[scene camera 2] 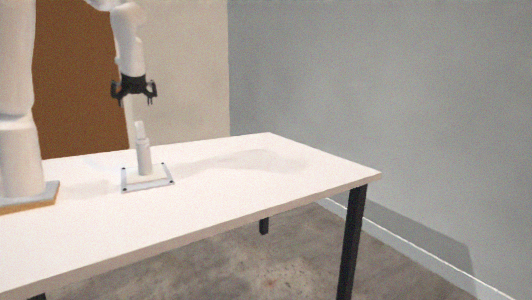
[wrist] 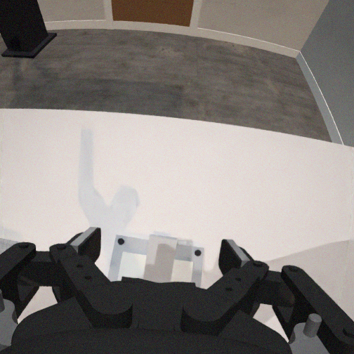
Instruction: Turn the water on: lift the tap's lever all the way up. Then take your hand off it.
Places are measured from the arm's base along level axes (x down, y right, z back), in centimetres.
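Where they show: gripper, fingertip midpoint: [scene camera 2: 135, 105]; arm's base, link origin: [scene camera 2: 25, 192].
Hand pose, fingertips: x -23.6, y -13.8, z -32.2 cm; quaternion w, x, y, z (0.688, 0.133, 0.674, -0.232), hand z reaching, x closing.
Each offset is from my fingertips to the top centre of the thing. "spot": to the spot under its first point. Level surfaces: height alone.
The white tap @(spot: dx +18.2, dy +10.3, dz -1.1 cm) [scene camera 2: 144, 159] [wrist: 161, 260] stands upright on a square base plate @(dx +24.9, dy +7.9, dz -0.9 cm) [scene camera 2: 149, 186] [wrist: 114, 260] with dark screws at its corners. Its lever @(dx +6.2, dy +3.3, dz -0.5 cm) [scene camera 2: 139, 130] points steeply upward from the top of the column, leaning slightly left in the scene view. My gripper [scene camera 2: 135, 102] [wrist: 160, 246] is open and empty. It points down and hangs above the lever, with a visible gap between the fingertips and the lever's top in the scene view. In the wrist view the tap shows between the wide-apart fingers, its lower part hidden by the gripper body.
The white table @(dx +26.1 cm) [scene camera 2: 225, 190] [wrist: 240, 180] carries the tap and the robot's base plate [scene camera 2: 49, 194], left of the tap. A grey wall [scene camera 2: 380, 90] stands beyond the table's right end. A dark stand [wrist: 22, 25] stands on the floor past the table's edge.
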